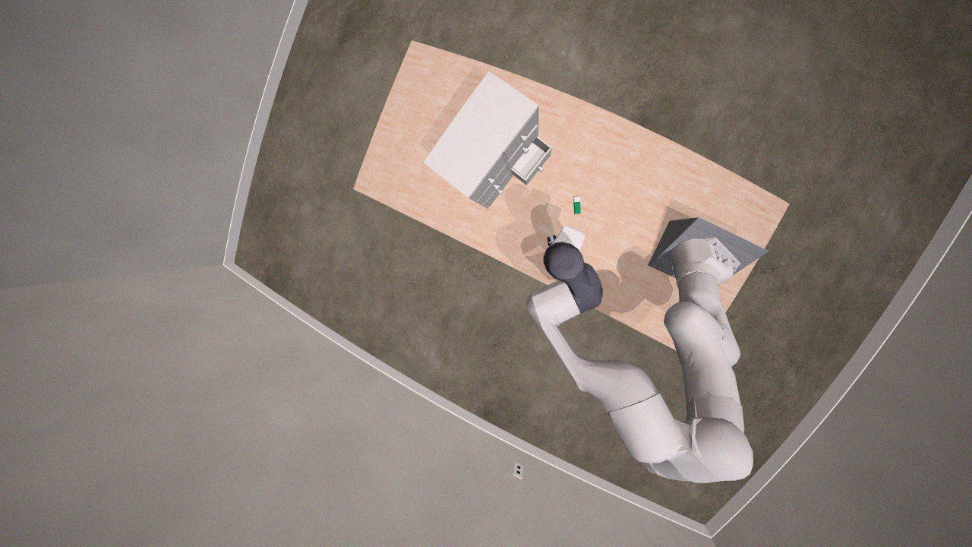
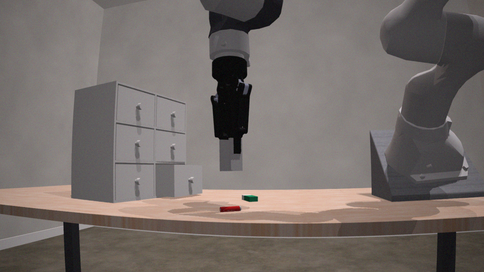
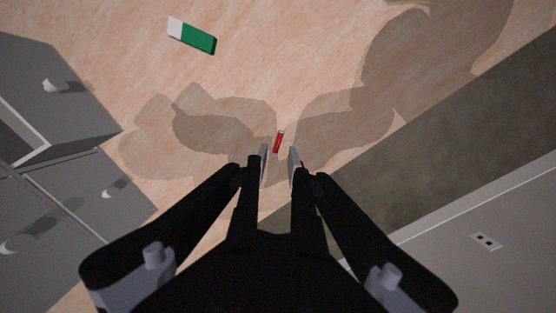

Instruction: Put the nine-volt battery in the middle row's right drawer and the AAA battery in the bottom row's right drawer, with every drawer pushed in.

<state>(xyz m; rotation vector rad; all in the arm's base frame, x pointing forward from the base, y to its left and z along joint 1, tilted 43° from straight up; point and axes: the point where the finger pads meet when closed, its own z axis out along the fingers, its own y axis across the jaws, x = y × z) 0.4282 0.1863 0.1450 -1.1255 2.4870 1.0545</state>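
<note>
My hand is 110 mm above the red AAA battery. The rest, counted from my hand: green nine-volt battery 360 mm ahead, 240 mm to the right, 10 mm above.
</note>
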